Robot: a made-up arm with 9 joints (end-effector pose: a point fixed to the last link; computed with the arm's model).
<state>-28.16 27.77 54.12 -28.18 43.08 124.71 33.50 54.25 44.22</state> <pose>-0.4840 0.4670 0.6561 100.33 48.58 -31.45</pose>
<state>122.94 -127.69 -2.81 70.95 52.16 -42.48 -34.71 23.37 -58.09</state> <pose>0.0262 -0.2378 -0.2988 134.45 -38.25 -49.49</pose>
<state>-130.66 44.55 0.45 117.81 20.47 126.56 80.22 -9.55 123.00</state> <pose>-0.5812 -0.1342 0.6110 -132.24 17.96 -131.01</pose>
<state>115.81 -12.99 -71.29 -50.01 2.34 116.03 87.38 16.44 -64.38</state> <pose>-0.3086 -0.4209 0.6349 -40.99 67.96 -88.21</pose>
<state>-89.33 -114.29 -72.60 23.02 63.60 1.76 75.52 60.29 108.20</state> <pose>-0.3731 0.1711 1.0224 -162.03 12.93 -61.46</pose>
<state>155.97 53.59 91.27 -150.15 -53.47 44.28 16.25 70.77 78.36</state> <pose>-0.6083 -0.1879 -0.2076 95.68 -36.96 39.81</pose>
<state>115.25 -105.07 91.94 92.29 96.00 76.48 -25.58 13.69 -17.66</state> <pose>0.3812 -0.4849 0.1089 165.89 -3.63 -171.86</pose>
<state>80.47 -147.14 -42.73 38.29 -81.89 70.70 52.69 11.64 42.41</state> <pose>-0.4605 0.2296 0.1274 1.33 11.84 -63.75</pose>
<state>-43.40 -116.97 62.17 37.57 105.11 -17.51 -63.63 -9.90 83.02</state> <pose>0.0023 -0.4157 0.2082 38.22 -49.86 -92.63</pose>
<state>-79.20 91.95 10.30 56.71 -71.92 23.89 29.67 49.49 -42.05</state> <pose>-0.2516 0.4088 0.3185 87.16 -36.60 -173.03</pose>
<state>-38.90 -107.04 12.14 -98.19 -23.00 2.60 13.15 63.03 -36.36</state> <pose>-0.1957 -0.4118 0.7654 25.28 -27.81 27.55</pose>
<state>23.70 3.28 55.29 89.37 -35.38 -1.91 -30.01 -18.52 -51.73</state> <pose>-0.3957 0.1512 -0.1541 83.40 -11.26 -52.23</pose>
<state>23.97 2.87 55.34 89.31 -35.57 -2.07 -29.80 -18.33 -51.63</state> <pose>-0.4020 0.1534 -0.1491 83.26 -10.57 -52.05</pose>
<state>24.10 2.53 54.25 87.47 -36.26 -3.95 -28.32 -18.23 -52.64</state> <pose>-0.4120 0.1704 -0.1346 84.75 -8.29 -52.16</pose>
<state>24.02 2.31 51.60 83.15 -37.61 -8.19 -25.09 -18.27 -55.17</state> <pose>-0.4257 0.2068 -0.1058 88.45 -3.80 -52.59</pose>
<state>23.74 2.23 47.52 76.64 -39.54 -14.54 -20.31 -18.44 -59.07</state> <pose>-0.4381 0.2574 -0.0633 94.20 2.56 -53.15</pose>
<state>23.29 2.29 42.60 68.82 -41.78 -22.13 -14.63 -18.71 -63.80</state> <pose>-0.4448 0.3110 -0.0131 101.32 9.81 -53.35</pose>
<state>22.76 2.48 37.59 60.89 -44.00 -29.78 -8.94 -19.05 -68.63</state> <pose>-0.4441 0.3570 0.0344 108.86 16.58 -52.84</pose>
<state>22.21 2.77 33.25 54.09 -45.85 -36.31 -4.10 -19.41 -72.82</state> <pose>-0.4382 0.3898 0.0700 115.73 21.74 -51.69</pose>
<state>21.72 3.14 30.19 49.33 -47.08 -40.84 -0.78 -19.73 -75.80</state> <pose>-0.4308 0.4093 0.0903 120.87 24.79 -50.42</pose>
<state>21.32 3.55 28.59 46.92 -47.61 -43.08 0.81 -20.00 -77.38</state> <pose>-0.4244 0.4183 0.0969 123.69 25.92 -49.64</pose>
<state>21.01 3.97 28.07 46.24 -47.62 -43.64 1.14 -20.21 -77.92</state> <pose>-0.4198 0.4208 0.0953 124.70 25.85 -49.40</pose>
